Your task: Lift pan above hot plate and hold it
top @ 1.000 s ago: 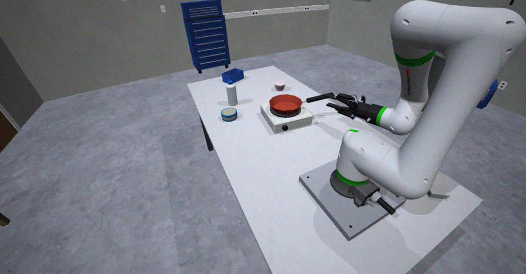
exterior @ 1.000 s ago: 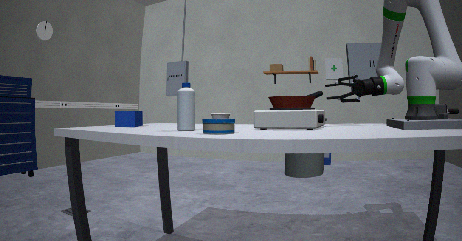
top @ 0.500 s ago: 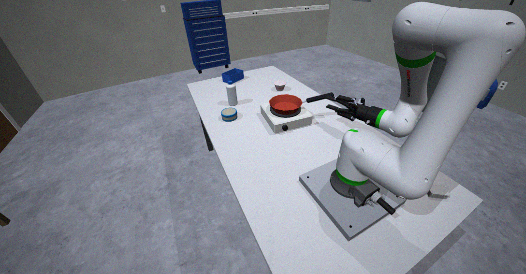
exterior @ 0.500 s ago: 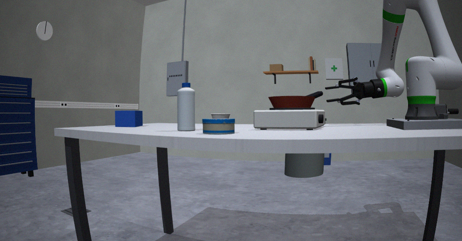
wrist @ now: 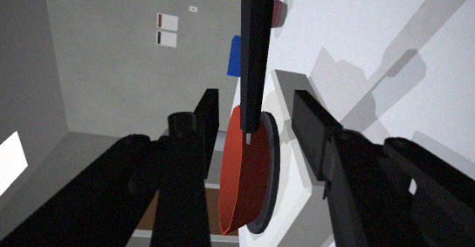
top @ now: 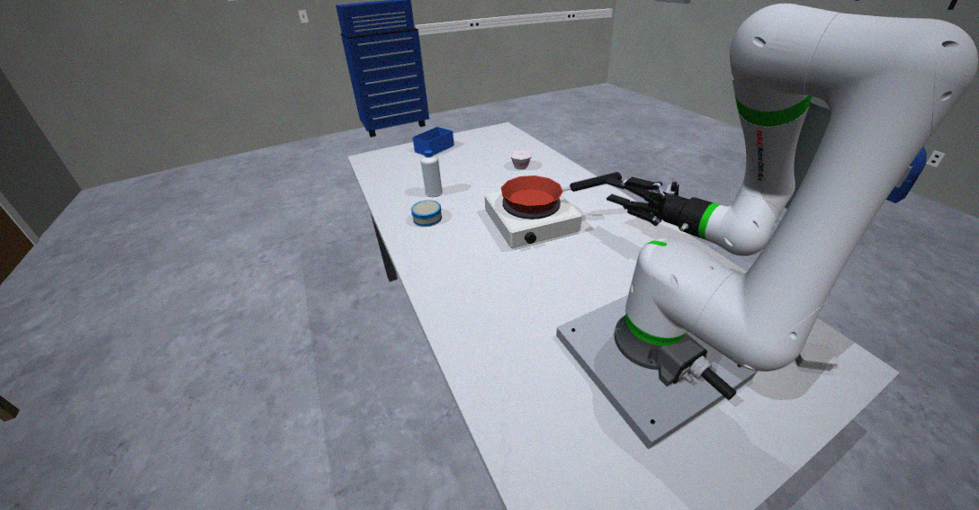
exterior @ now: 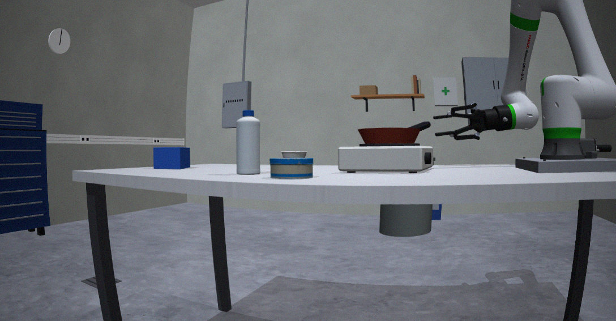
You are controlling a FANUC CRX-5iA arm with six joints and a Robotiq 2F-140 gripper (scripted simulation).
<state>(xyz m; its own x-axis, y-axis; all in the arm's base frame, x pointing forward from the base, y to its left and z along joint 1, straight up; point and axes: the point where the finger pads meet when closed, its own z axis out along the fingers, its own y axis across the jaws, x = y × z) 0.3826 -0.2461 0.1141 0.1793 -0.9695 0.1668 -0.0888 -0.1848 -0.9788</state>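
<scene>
My gripper is now 15 cm short of the red pan, 13 cm to the right of it and 4 cm above it. Round my hand: small grey box 60 cm behind, 4 cm to the right, 13 cm below; then round blue tin 38 cm ahead, 47 cm to the left, 12 cm below; then white hot plate 16 cm ahead, 19 cm to the left, 11 cm below.
</scene>
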